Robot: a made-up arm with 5 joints.
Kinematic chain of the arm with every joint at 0, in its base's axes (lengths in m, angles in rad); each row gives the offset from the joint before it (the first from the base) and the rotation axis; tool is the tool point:
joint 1: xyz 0 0 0.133 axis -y
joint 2: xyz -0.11 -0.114 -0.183 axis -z
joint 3: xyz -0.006 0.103 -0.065 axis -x
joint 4: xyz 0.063 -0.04 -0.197 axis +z
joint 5: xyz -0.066 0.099 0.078 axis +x
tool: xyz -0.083 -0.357 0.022
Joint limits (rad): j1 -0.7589..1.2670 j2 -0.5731..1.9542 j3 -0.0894..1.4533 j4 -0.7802..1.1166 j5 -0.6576..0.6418
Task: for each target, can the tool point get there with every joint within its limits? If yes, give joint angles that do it. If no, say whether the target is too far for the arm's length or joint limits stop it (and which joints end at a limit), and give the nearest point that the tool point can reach.
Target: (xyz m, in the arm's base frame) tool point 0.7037 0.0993 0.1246
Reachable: no: joint limits stop it (at a limit: joint 1, joint 2, joint 3, joint 4, joint 5) | nearest point 0.5460 0.0417 -0.0266 | short by 0.226 m
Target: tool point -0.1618 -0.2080 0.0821
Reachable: yes | joints 0.5449 1.2684 1.2041 0.5843 -0.0823
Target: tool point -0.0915 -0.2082 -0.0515
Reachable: yes | joints 0.8892 -0.3522 0.8854 -0.1134 -0.2909
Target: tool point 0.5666 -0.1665 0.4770
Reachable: no: joint limits stop it (at a limit: joint 1, joint 2, joint 4) | nearest point 0.4215 -0.1966 0.2015 | short by 0.313 m
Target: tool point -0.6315 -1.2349 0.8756
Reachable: no: too far | nearest point -0.3277 -0.3833 0.2473 | short by 1.101 m
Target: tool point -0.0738 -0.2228 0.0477
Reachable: yes | joints 1.0017 1.0979 0.9023 0.7433 -0.4081
